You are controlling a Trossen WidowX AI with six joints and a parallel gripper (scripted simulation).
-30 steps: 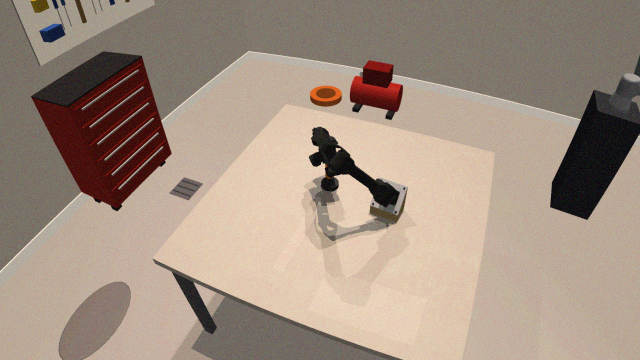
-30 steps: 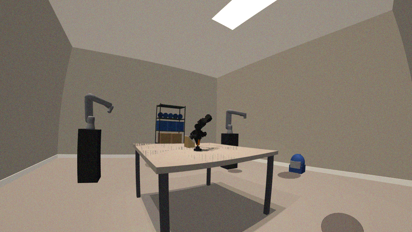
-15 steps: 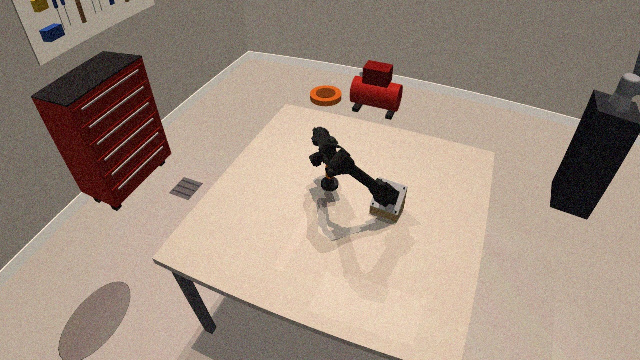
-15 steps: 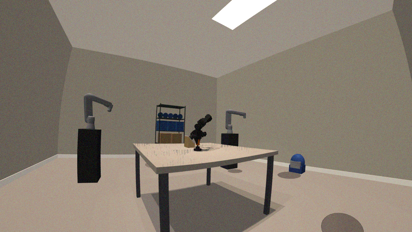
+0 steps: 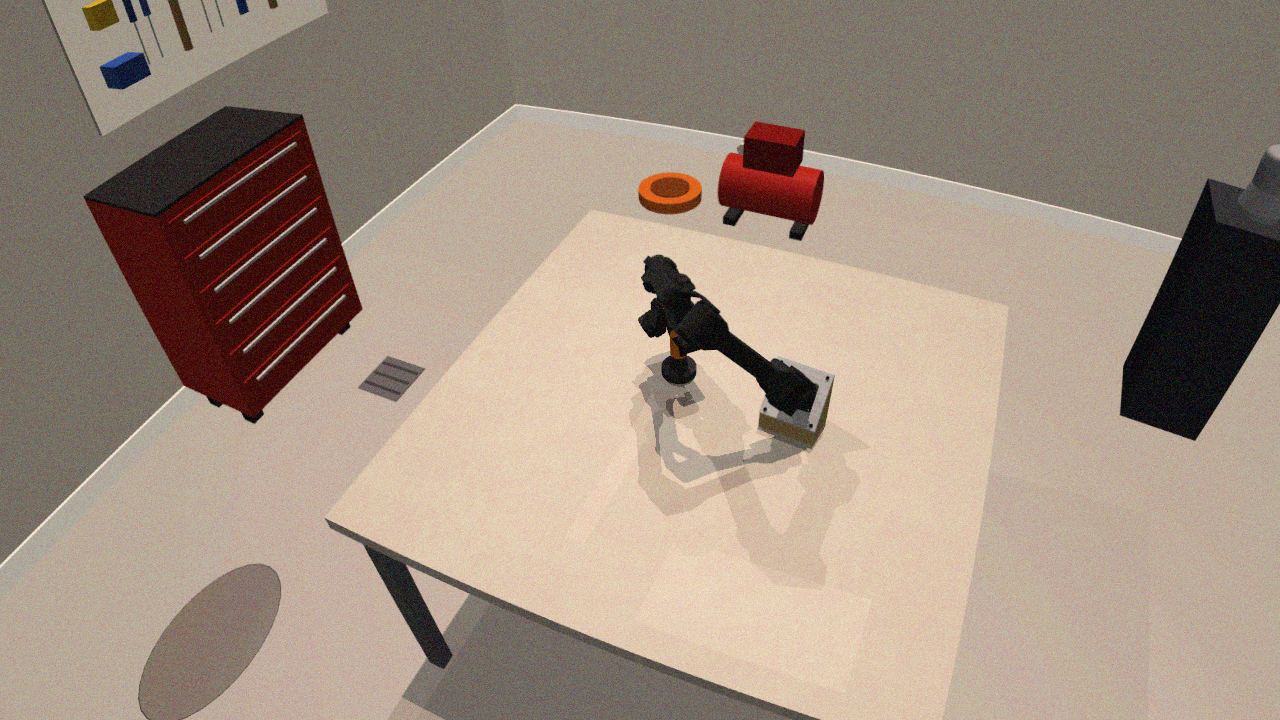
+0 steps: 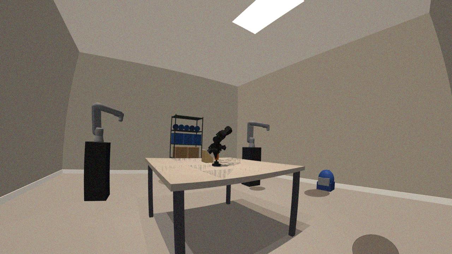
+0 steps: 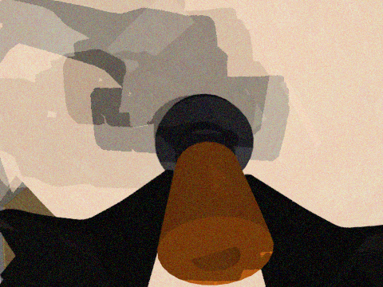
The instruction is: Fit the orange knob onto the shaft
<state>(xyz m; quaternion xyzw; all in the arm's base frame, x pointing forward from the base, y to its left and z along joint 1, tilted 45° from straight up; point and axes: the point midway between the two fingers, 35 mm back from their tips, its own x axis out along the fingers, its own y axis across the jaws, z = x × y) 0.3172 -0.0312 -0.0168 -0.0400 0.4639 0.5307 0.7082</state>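
The orange knob lies 20 mm above my gripper tip. The rest, counted from my gripper tip: round pedestal 40 mm below.
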